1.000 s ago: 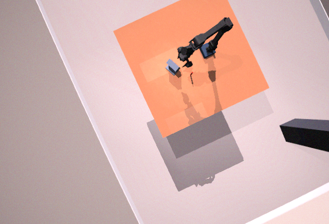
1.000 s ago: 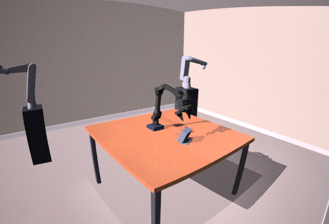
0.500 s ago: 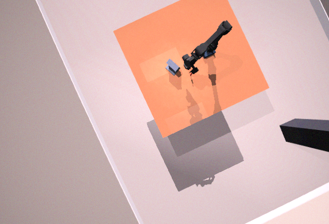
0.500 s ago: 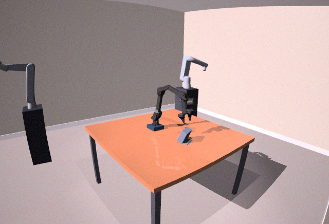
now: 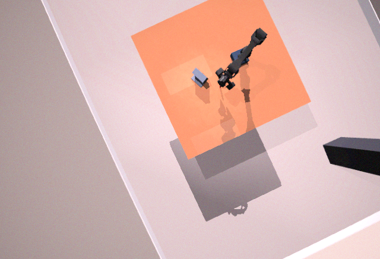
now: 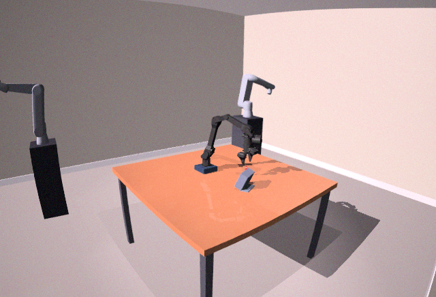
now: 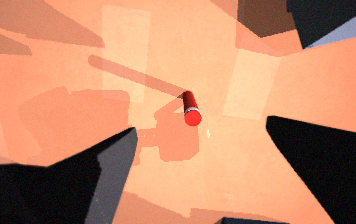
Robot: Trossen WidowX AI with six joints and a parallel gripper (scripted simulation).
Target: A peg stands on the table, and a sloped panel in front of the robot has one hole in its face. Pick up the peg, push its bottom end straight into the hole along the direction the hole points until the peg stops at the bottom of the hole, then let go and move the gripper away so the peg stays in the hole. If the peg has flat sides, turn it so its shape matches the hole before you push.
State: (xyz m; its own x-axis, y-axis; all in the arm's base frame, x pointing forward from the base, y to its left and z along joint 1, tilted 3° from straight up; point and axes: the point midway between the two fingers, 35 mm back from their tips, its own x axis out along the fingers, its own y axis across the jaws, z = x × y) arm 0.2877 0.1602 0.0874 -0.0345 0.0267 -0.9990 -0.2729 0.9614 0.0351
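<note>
The red peg lies 5 cm below my gripper tip. From my gripper tip the other things lie so: sloped panel (14 cm to the right, 14 cm ahead, 4 cm below).
</note>
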